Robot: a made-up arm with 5 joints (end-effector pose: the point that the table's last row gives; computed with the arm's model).
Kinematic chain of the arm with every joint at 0, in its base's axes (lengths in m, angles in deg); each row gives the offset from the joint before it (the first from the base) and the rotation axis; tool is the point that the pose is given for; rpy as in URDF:
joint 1: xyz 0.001 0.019 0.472 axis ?
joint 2: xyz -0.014 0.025 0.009 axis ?
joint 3: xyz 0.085 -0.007 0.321 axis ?
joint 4: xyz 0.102 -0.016 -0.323 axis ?
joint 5: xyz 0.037 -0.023 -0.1 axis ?
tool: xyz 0.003 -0.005 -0.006 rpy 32.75 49 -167.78
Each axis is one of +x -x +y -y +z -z.
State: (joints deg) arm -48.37 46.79 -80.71 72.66 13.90
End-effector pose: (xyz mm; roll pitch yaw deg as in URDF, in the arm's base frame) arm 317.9 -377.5 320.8 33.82 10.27 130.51
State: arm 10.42 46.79 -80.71 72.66 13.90
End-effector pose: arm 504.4 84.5 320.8 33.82 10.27 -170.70
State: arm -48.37 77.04 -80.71 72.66 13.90
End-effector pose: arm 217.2 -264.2 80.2 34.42 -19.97 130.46
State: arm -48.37 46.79 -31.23 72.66 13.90
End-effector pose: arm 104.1 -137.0 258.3 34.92 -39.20 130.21
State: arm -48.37 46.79 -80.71 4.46 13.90
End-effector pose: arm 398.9 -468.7 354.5 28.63 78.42 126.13
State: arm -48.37 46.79 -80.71 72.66 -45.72
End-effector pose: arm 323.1 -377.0 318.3 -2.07 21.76 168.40
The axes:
joint 1: +z
joint 2: +y
joint 3: +y
joint 4: +y
joint 5: -z

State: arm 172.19 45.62 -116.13 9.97 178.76
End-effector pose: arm -712.5 133.1 610.5 20.85 -10.62 -178.87
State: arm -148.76 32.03 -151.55 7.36 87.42
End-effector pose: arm -477.7 -243.0 1025.7 -82.69 -7.44 -108.99
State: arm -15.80 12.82 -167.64 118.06 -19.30
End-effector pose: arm 265.5 -81.5 1050.7 98.56 69.94 -105.20
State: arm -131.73 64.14 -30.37 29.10 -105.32
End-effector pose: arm -105.7 -75.5 134.5 -58.08 37.89 95.75
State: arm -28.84 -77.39 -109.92 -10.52 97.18
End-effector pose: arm -460.1 246.3 1032.6 -174.03 -47.40 76.25
